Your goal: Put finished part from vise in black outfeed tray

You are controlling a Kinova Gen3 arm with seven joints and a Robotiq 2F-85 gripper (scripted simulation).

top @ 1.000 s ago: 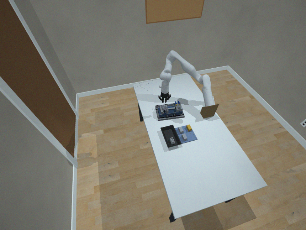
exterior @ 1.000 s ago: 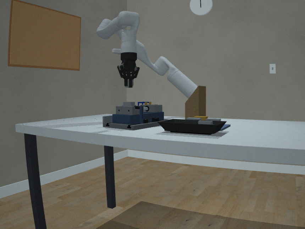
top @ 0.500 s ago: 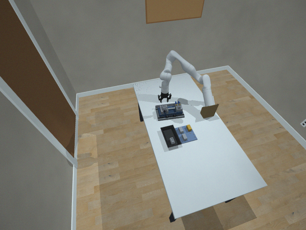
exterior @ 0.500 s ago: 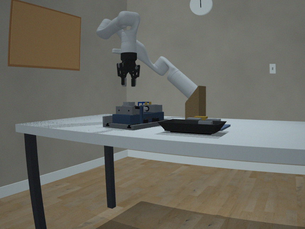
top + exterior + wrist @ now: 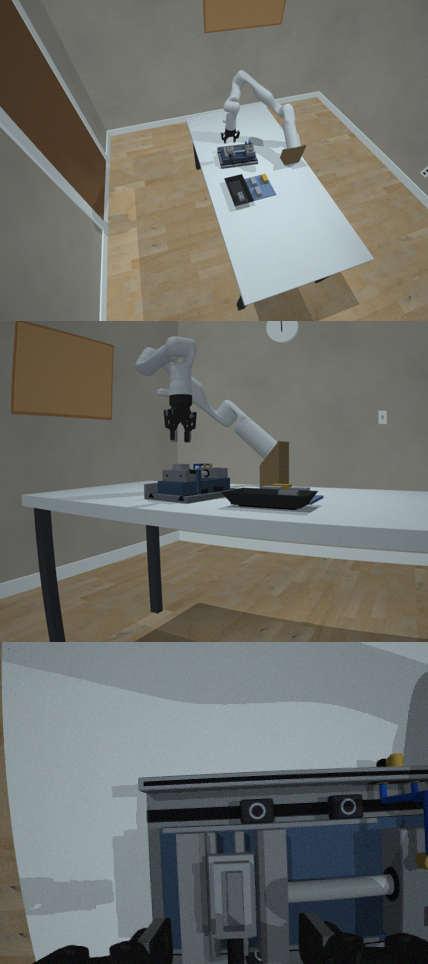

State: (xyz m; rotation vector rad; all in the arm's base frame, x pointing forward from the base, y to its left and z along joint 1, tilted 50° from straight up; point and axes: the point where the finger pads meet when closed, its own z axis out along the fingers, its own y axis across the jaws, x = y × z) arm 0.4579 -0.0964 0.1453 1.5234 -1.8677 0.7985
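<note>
The vise is 160 mm below my hand, 70 mm behind it and 20 mm to the left of it. Also, from my hand: yellow block (290 mm to the left, 170 mm below, 170 mm behind); then blue plate (330 mm to the left, 200 mm below, 120 mm behind).
</note>
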